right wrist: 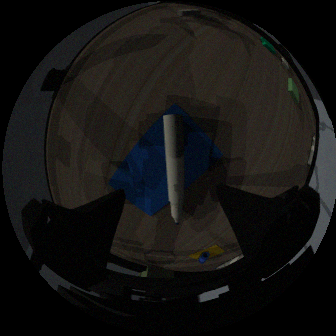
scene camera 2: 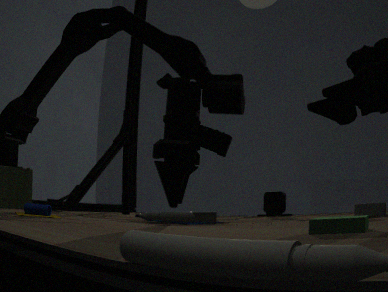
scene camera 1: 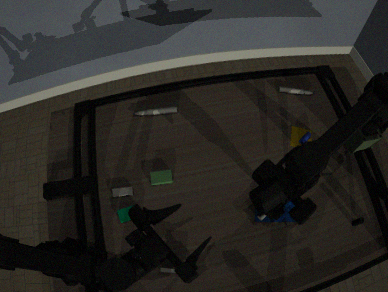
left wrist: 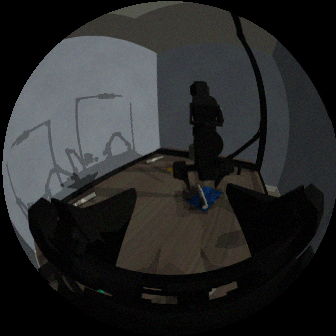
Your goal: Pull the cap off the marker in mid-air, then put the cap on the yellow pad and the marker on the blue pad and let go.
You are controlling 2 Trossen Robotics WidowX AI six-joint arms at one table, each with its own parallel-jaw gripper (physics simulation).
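Frame: origin at the left arm's base, x ahead, y left, z up, level; millimetres.
Seen in the pictures: left gripper, fingertip midpoint: (scene camera 2: pixel 314 100) (scene camera 1: pixel 195 221) (left wrist: pixel 181 191); right gripper, fingertip midpoint: (right wrist: pixel 170 191) (scene camera 2: pixel 176 205) (left wrist: pixel 202 188); right arm's base, origin of the base link: (scene camera 2: pixel 6 167) (scene camera 1: pixel 367 127).
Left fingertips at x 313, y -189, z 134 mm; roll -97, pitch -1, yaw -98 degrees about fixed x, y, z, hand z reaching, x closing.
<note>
Offsets run from my left fingertips to a thing's top centre.
A blue cap @[79 mm right, 445 mm ahead, 169 mm down] (scene camera 1: pixel 305 137) (scene camera 2: pixel 37 208) (right wrist: pixel 203 257) lies on the yellow pad @[67 mm right, 442 mm ahead, 187 mm down] (scene camera 1: pixel 295 132) (scene camera 2: pixel 56 216) (right wrist: pixel 215 249). An uncapped grey-white marker @[115 mm right, 208 mm ahead, 170 mm down] (scene camera 2: pixel 175 217) (left wrist: pixel 202 196) (right wrist: pixel 174 160) lies across the blue pad @[131 mm right, 195 mm ahead, 187 mm down] (scene camera 1: pixel 287 217) (left wrist: pixel 213 195) (right wrist: pixel 137 175), its tip past the edge; the right arm mostly covers it in scene camera 1. My right gripper (scene camera 2: pixel 174 205) (right wrist: pixel 170 191) is open and empty, pointing down just above the marker, fingers to either side in its wrist view. My left gripper (scene camera 1: pixel 195 221) (scene camera 2: pixel 308 104) is open and empty, raised away from both pads.
Two more markers @[347 mm left, 200 mm ahead, 169 mm down] (scene camera 1: pixel 156 111) @[38 mm left, 596 mm ahead, 169 mm down] (scene camera 1: pixel 296 91) lie near the far edge. A green block @[178 mm left, 58 mm ahead, 173 mm down] (scene camera 1: pixel 161 177) (scene camera 2: pixel 338 224), a grey block @[231 mm left, 51 mm back, 176 mm down] (scene camera 1: pixel 122 192) and a teal piece @[172 mm left, 84 mm back, 173 mm down] (scene camera 1: pixel 124 214) lie at the left. A pale object @[24 mm right, 121 mm back, 166 mm down] (scene camera 1: pixel 167 270) shows partly beneath the left gripper. A dark frame surrounds the table.
</note>
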